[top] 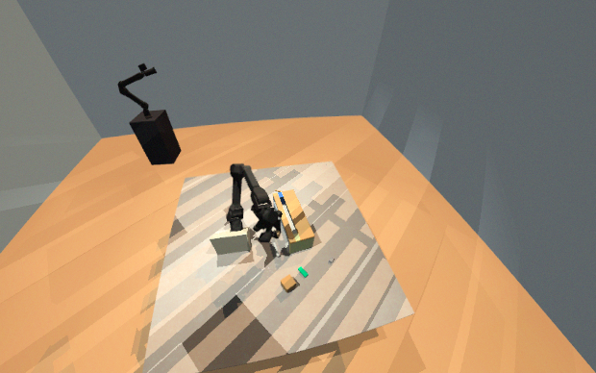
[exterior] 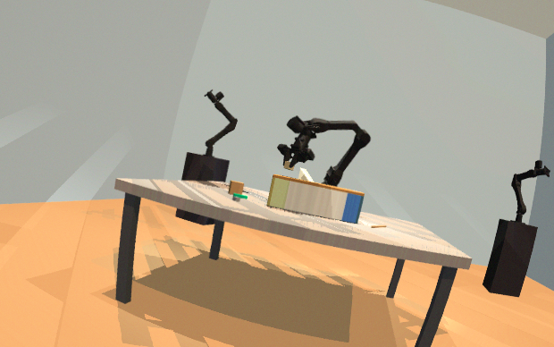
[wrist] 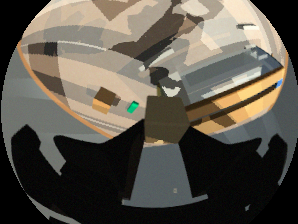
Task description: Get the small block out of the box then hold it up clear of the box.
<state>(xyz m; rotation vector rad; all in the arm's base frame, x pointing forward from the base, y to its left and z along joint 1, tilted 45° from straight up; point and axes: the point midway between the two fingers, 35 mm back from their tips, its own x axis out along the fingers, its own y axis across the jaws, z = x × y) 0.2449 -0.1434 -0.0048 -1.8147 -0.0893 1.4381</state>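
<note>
Now: the tan block 1 cm behind my gripper tip, 1 cm to the left of it and 1 cm above it. From my gripper tip the other things lie so: green piece (12 cm ahead, 14 cm to the right, 17 cm below); then grey item (29 cm ahead, 9 cm to the right, 16 cm below).
</note>
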